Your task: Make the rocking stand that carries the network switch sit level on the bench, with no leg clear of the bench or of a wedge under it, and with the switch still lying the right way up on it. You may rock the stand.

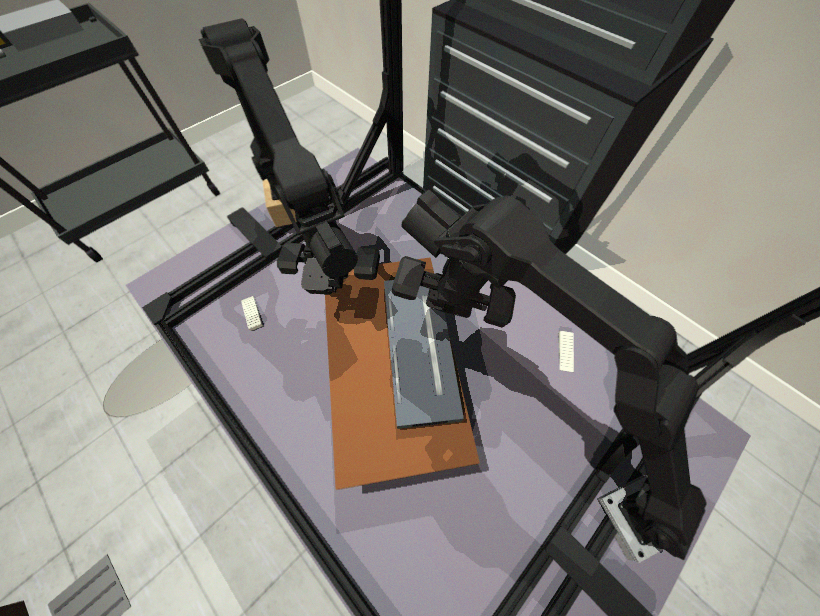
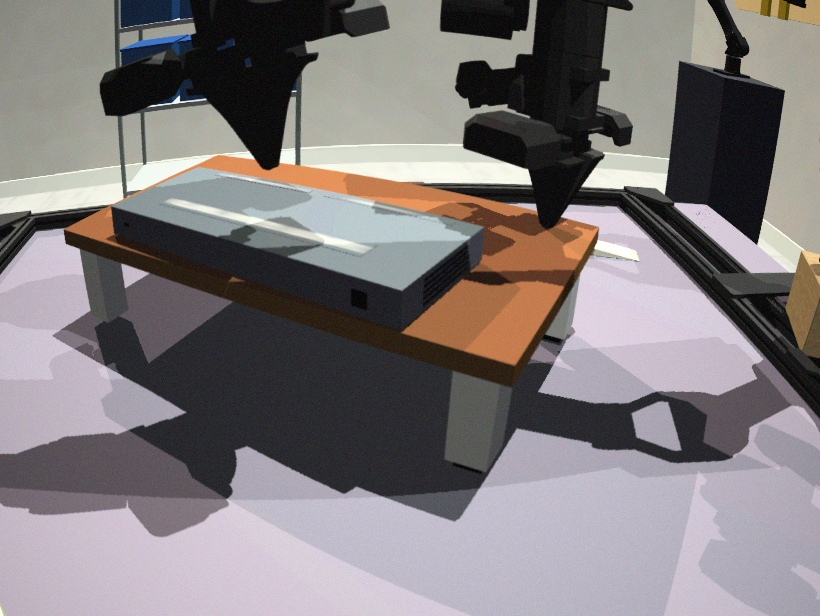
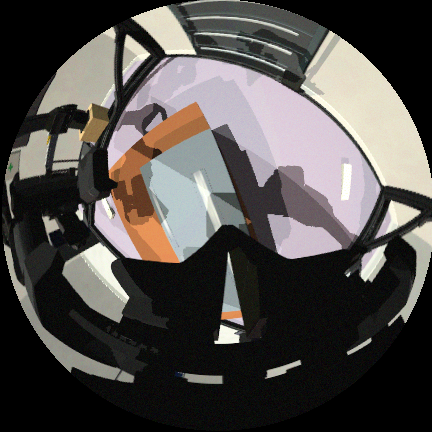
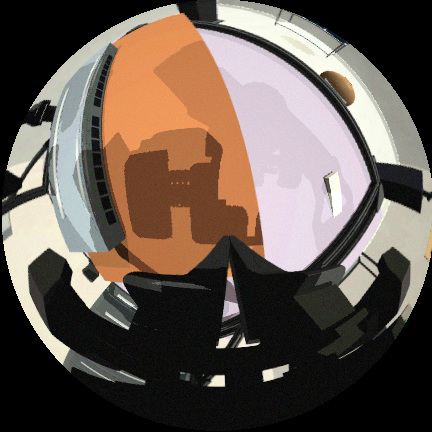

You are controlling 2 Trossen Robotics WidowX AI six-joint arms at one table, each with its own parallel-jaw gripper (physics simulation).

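Places are measured from the left arm's base along level axes (x ahead, y left, z up), in centimetres.
Pixels of known places: left gripper, fingertip midpoint: (image 1: 442, 309) (image 2: 270, 168) (image 3: 226, 229); right gripper, fingertip midpoint: (image 2: 547, 225) (image 3: 115, 184) (image 4: 227, 240); left arm's base at its link origin: (image 1: 644, 516) (image 3: 351, 278); right arm's base at its link origin: (image 3: 84, 120).
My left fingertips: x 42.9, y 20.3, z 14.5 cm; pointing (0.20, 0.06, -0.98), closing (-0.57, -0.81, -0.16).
Ahead of a thing's pixels: the offset from my left fingertips to its top centre.
The stand (image 1: 361, 411) (image 2: 490, 318) (image 3: 192, 112) (image 4: 150, 85) has an orange top and pale legs. The grey switch @[dx -2.6, dy +5.2, dz -5.1 cm] (image 1: 414, 358) (image 2: 285, 218) (image 3: 175, 190) (image 4: 70, 165) lies flat on it, off to one side. The near right leg @[dx +14.6, dy -2.3, dz -9.4 cm] (image 2: 477, 421) shows a dark strip at its foot; contact with the bench is unclear, and one leg is hidden. Pale wedges @[dx +23.6, dy +36.8, dz -16.9 cm] (image 1: 251, 312) @[dx -11.6, dy -26.8, dz -16.9 cm] (image 1: 566, 351) lie on the bench, apart from the stand. My left gripper (image 2: 268, 165) (image 3: 226, 229) is shut, empty, over the switch's far side. My right gripper (image 2: 546, 225) (image 4: 227, 240) is shut, empty, its tip at or just above the top's far right part.
Dark frame rails (image 1: 251, 450) border the lilac bench. A drawer cabinet (image 1: 523, 155) stands behind it. A wooden block (image 1: 278, 205) (image 2: 805, 305) (image 3: 94, 122) is beside the right arm's base. The two arms are close together over the stand.
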